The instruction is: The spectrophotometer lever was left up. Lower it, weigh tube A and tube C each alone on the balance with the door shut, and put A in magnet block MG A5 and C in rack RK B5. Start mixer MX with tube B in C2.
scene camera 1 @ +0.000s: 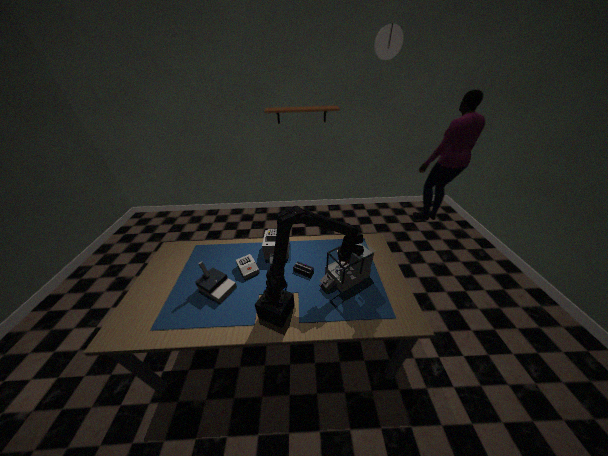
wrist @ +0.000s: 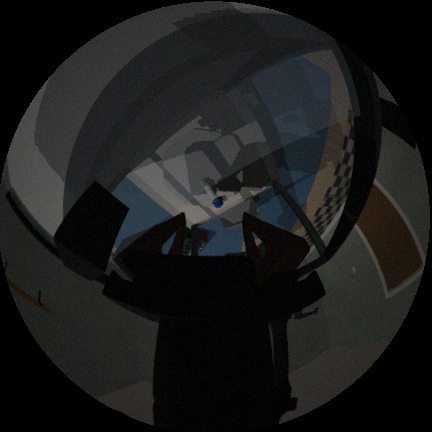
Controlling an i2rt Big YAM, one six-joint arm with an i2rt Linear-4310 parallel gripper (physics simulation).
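Places are measured from the arm's base along level axes (x ahead, y left, z up), in metres.
Pixels of known places: gripper, fingertip midpoint: (wrist: 213, 216); arm's base, origin of the base link: (scene camera 1: 273, 297).
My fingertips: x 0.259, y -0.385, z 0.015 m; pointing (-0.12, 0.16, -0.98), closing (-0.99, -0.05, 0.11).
For each thing: its top centre in the pictures, then the offset to it from my fingertips. "spot": a spot on its surface instead. Level surfaces: height alone.
- tube with a blue cap, middle of its top: (wrist: 211, 195) dx -0.002, dy +0.002, dz -0.040 m
- device with a dark top, surface spot: (scene camera 1: 215, 278) spot: dx -0.112, dy +0.791, dz -0.056 m
- raised lever, middle of its top: (scene camera 1: 201, 263) dx -0.097, dy +0.853, dz +0.064 m
- red mark, surface spot: (scene camera 1: 247, 266) spot: dx +0.019, dy +0.626, dz -0.079 m
- white device, middle of its top: (scene camera 1: 274, 237) dx +0.199, dy +0.458, dz +0.034 m
- blue mat, its level: dz -0.136 m
- wooden table, its level: dz -0.139 m
The balance (scene camera 1: 363, 267) (wrist: 150, 176) with its clear chamber stands at the right of the mat. My gripper (scene camera 1: 346, 258) (wrist: 213, 216) is open and empty, pointing down at the balance chamber. In the wrist view a tube with a blue cap (wrist: 217, 202) is beyond the fingertips, over the pale balance base; its letter cannot be read. A device with a dark top (scene camera 1: 215, 278) and a raised lever (scene camera 1: 203, 268) stands at the left. A small white block with dark slots and a red mark (scene camera 1: 247, 266) lies right of it. A dark, narrow block (scene camera 1: 303, 269) lies mid-mat. Position labels are unreadable.
A white device (scene camera 1: 269, 246) stands at the back, partly behind the arm. The balance's dark frame bars (wrist: 295, 207) and clear panels are close around the gripper. The blue mat (scene camera 1: 175, 315) lies on a wooden table (scene camera 1: 120, 325). A person (scene camera 1: 462, 142) stands behind, to the right.
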